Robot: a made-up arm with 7 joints. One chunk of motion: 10 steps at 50 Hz.
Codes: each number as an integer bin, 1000 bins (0 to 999) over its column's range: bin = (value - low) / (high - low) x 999, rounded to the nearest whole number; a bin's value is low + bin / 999 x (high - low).
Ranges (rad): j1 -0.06..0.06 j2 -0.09..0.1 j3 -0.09..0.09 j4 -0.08..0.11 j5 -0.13..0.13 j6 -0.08..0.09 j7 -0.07..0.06
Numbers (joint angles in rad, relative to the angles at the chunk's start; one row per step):
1: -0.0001 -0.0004 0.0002 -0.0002 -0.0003 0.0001 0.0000
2: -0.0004 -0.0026 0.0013 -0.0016 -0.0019 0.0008 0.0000
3: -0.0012 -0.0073 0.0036 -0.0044 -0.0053 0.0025 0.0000
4: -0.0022 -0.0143 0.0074 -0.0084 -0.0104 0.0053 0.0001
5: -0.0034 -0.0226 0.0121 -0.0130 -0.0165 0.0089 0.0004
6: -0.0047 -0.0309 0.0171 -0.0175 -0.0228 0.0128 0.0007
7: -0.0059 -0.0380 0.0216 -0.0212 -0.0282 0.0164 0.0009
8: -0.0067 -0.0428 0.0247 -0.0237 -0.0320 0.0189 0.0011
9: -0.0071 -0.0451 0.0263 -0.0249 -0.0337 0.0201 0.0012
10: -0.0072 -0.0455 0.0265 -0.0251 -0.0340 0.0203 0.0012
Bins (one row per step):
1: 499 471 501 420 498 471 538
2: 496 460 507 412 492 475 538
3: 490 435 519 397 479 485 538
4: 481 398 541 376 460 501 539
5: 471 354 567 352 436 522 541
6: 460 311 594 329 412 545 543
7: 450 273 619 309 391 566 545
8: 444 248 637 296 377 581 546
9: 440 236 645 290 370 588 547
10: 440 234 647 289 369 589 547

